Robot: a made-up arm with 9 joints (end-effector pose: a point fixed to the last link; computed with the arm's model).
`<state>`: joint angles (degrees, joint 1 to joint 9).
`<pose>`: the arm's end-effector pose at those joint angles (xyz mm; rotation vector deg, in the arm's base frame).
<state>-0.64 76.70 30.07 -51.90 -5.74 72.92 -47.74 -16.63 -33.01</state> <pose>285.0 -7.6 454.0 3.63 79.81 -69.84</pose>
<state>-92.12 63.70 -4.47 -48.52 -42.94 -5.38 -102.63 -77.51 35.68</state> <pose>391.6 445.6 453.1 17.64 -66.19 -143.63</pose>
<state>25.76 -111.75 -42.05 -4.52 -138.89 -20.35 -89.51 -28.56 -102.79</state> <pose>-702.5 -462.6 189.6 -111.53 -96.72 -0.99</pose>
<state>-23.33 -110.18 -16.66 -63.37 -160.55 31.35 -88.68 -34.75 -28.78</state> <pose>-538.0 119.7 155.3 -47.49 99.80 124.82</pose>
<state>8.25 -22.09 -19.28 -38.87 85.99 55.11 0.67 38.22 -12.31</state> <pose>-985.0 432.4 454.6 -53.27 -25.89 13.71</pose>
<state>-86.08 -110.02 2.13 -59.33 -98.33 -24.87 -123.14 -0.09 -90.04</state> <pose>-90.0 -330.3 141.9 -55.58 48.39 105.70</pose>
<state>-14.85 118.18 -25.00 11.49 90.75 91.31 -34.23 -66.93 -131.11</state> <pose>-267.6 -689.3 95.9 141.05 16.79 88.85</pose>
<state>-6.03 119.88 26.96 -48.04 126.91 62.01 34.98 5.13 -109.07</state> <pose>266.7 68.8 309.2 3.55 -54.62 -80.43</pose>
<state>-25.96 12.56 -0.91 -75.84 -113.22 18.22 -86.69 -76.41 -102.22</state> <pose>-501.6 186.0 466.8 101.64 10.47 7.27</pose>
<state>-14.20 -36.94 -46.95 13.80 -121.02 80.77 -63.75 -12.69 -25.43</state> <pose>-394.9 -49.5 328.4 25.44 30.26 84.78</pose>
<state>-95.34 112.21 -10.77 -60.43 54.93 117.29 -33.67 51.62 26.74</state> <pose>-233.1 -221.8 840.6 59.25 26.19 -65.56</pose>
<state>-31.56 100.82 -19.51 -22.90 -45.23 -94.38 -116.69 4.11 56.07</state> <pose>219.1 -54.2 -37.7 82.35 3.93 127.87</pose>
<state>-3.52 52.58 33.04 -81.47 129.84 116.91 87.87 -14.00 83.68</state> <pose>-194.6 402.1 -197.1 -43.67 -36.78 -113.56</pose>
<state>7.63 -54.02 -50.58 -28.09 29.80 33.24 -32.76 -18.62 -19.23</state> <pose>-1173.3 25.7 274.3 -1.30 -51.73 14.48</pose>
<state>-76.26 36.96 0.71 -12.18 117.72 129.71 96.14 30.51 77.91</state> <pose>379.9 270.8 183.3 16.41 35.85 142.25</pose>
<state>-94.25 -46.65 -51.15 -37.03 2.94 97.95 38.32 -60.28 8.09</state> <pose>-134.6 206.2 -369.8 58.09 -59.72 -19.82</pose>
